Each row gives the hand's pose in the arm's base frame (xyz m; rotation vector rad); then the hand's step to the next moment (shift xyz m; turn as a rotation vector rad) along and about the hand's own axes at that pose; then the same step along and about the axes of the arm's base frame.
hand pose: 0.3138 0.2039 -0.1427 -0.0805 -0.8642 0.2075
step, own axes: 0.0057 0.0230 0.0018 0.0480 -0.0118 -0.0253
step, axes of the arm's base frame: -0.0012 0.0237 0.0019 0.0513 -0.0009 0.0212
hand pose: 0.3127 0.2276 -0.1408 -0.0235 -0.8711 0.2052
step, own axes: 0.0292 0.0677 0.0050 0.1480 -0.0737 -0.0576
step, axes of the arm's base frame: 0.0030 0.0715 0.0183 0.1489 -0.0407 0.0826
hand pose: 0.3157 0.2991 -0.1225 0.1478 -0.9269 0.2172
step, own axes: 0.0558 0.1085 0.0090 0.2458 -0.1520 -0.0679
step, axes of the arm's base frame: -0.0015 0.1099 0.0538 0.2332 -0.1023 0.1526
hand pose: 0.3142 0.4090 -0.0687 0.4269 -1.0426 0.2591
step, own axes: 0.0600 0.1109 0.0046 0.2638 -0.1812 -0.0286
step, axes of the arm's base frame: -0.0193 0.0968 0.0786 0.2232 -0.1462 0.1790
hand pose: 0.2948 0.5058 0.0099 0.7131 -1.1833 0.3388
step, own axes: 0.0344 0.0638 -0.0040 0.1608 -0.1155 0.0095
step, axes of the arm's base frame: -0.0224 0.0456 0.0519 0.1196 -0.1108 0.1128
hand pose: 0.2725 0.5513 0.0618 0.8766 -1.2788 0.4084
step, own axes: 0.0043 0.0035 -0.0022 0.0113 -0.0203 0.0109
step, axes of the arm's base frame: 0.0002 0.0030 0.0051 0.0103 -0.0231 0.0042
